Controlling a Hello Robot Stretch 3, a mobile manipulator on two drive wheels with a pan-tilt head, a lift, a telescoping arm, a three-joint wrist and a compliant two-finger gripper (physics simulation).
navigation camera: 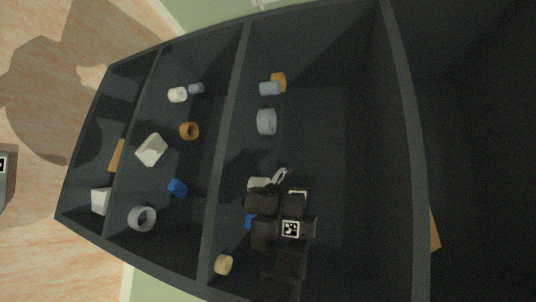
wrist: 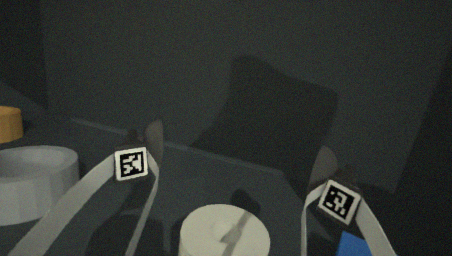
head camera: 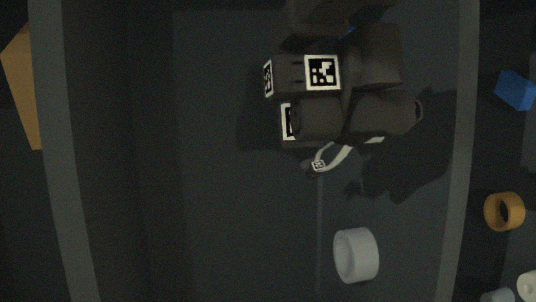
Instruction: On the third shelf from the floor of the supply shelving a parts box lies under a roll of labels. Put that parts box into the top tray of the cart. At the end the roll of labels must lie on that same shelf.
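Frame: origin at the robot's base, x right, y ahead, z up, level; millimetres.
Seen in the pictures: gripper, fingertip midpoint: [navigation camera: 286,188].
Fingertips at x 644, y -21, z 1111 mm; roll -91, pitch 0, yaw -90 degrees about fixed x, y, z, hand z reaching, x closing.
Note:
Offsets run from my fingertips to a thing's top centre. "pt": to the spot under its first point.
The cream roll of labels {pt dx -57, dy +16, dz -78 mm} [navigation camera: 259,183] [wrist: 222,235] stands on the third shelf, low between and below the fingertips in the wrist view. My gripper [wrist: 237,150] is open and holds nothing, above and beyond the roll. One finger of it [head camera: 318,165] [navigation camera: 280,175] shows in the head and navigation views; the other is hidden by the wrist. A blue box {dx -23, dy -126, dz -80 mm} [head camera: 346,32] [navigation camera: 248,221] [wrist: 353,245], seemingly the parts box, is beside the roll, partly hidden by the arm; its corner shows below the right finger in the wrist view. No roll shows on its visible part. The cart does not show.
On the same shelf are a grey ring {dx +40, dy +243, dz -72 mm} [head camera: 356,255] [navigation camera: 266,121] [wrist: 37,185], an orange ring {dx +172, dy +466, dz -70 mm} [navigation camera: 279,81] [wrist: 10,124], a grey-blue cylinder {dx +24, dy +374, dz -50 mm} [navigation camera: 270,88] and a yellow cylinder {dx -217, dy -189, dz -95 mm} [navigation camera: 223,264]. Shelf board edges [head camera: 462,150] [navigation camera: 412,125] run on both sides of the arm.

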